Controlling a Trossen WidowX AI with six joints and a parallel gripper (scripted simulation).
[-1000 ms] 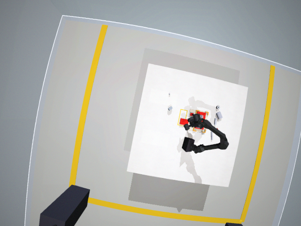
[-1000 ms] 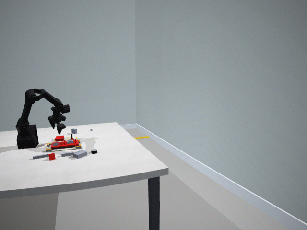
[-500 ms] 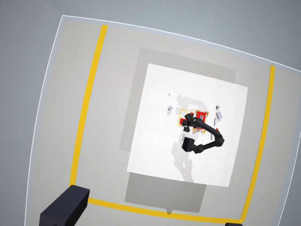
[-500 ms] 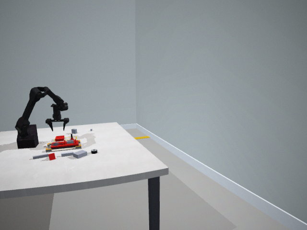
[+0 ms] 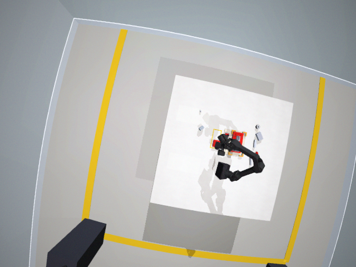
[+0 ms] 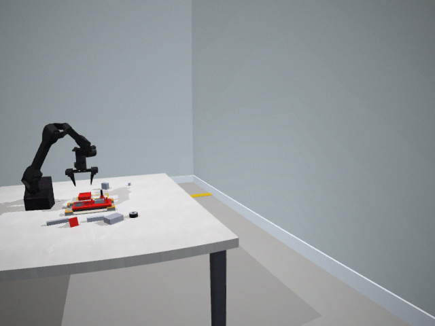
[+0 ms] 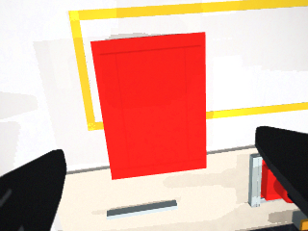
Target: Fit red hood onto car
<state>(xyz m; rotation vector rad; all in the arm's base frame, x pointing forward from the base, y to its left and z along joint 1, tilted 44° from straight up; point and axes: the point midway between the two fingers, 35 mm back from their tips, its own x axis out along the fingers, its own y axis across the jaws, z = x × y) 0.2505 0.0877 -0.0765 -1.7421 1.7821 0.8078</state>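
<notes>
Now: gripper tip 6 cm above the red hood. Also, from my gripper tip: grey bar (38 cm to the right, 8 cm behind, 7 cm below); grey cube (20 cm to the left, 12 cm ahead, 6 cm below).
</notes>
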